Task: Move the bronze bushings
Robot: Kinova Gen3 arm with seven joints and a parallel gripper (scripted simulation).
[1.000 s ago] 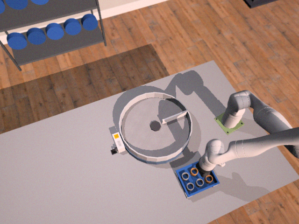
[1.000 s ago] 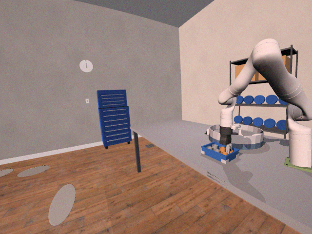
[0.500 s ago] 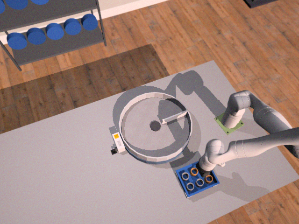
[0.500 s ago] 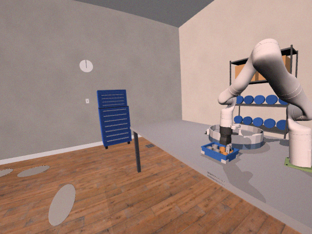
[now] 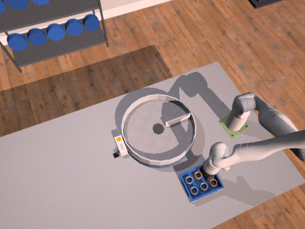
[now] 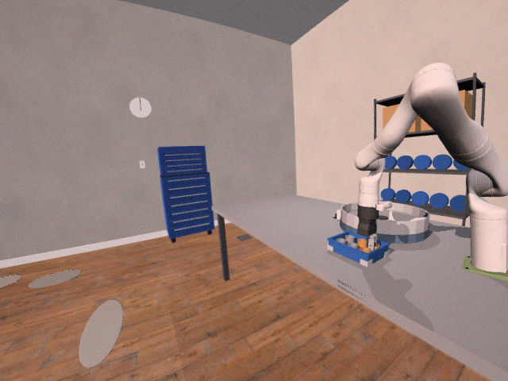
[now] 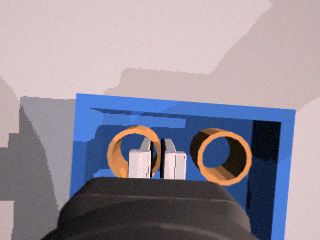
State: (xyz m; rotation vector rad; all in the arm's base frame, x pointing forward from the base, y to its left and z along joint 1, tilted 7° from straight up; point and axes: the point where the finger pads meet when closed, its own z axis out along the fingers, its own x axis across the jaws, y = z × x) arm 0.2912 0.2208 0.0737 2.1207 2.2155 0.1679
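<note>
Right now the blue crate is 5 cm ahead of my hand, 2 cm to the left of it and 2 cm below it. Also, from my hand: turntable disc 15 cm ahead, 34 cm to the right, 1 cm above.
</note>
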